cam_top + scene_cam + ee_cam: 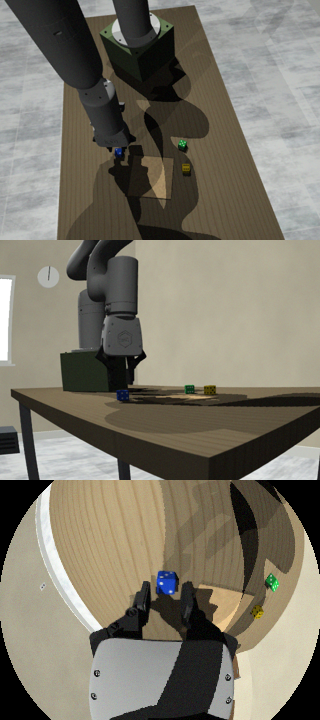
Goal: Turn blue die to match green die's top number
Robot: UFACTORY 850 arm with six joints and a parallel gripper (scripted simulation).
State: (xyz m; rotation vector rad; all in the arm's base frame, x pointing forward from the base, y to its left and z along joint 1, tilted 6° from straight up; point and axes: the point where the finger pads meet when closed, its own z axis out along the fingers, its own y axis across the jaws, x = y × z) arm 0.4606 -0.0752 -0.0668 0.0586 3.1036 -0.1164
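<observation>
Right now my hand is 50 mm above the blue die. The rest, counted from my hand: tan mat 90 mm ahead, 110 mm to the left, 60 mm below; yellow die 70 mm ahead, 230 mm to the left, 50 mm below; green die 20 mm behind, 220 mm to the left, 50 mm below.
</observation>
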